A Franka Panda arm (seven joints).
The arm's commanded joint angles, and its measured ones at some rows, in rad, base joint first. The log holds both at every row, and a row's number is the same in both.
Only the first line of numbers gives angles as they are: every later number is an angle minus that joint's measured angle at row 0.
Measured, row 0:
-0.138, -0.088, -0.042, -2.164, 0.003, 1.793, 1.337
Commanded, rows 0 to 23:
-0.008, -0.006, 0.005, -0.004, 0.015, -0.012, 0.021
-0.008, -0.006, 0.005, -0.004, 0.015, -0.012, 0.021
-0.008, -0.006, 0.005, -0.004, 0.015, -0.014, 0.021
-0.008, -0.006, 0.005, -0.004, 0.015, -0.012, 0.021
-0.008, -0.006, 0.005, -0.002, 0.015, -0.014, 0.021
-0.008, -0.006, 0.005, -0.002, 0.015, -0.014, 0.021
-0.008, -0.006, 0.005, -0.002, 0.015, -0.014, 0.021
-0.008, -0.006, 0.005, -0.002, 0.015, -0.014, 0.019
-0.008, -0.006, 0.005, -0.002, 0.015, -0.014, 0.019
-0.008, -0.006, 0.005, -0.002, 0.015, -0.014, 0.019
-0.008, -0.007, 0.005, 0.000, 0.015, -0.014, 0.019
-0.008, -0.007, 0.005, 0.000, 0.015, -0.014, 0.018
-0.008, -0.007, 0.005, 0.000, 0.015, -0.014, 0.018
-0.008, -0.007, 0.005, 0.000, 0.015, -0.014, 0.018
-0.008, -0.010, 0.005, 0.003, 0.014, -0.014, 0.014
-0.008, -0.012, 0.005, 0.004, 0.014, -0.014, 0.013
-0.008, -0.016, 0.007, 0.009, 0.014, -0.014, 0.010
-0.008, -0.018, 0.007, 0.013, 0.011, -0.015, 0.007
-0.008, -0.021, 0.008, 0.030, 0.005, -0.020, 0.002
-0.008, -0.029, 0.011, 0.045, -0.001, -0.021, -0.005
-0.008, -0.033, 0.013, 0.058, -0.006, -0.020, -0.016
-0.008, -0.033, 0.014, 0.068, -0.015, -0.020, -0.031
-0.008, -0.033, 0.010, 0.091, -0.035, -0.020, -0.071
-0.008, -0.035, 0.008, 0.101, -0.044, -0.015, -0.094
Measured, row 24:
0.000, -0.017, 0.001, 0.044, -0.005, 0.000, -0.017
